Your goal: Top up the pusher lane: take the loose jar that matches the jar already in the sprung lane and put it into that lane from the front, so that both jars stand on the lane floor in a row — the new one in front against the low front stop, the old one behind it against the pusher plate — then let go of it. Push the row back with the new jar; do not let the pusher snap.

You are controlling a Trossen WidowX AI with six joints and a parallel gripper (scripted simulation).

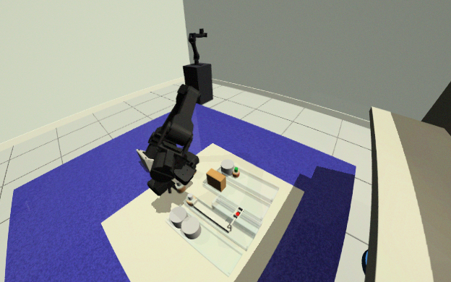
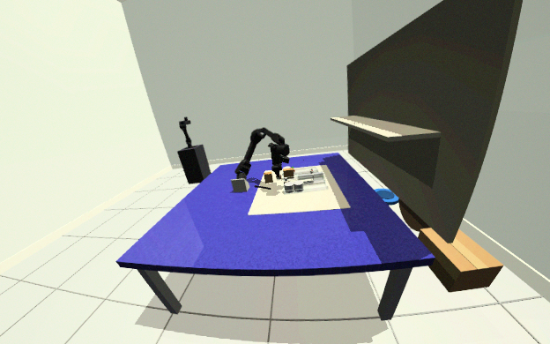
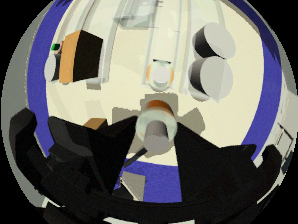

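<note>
Right now the brown box is 13 cm to the left of my gripper tip, 7 cm ahead of it and 4 cm below it. Round my gripper tip: thin dark upright post (13 cm behind, 8 cm below, 1 cm to the left); then red-topped item (23 cm ahead, 4 cm to the left, 1 cm below).
</note>
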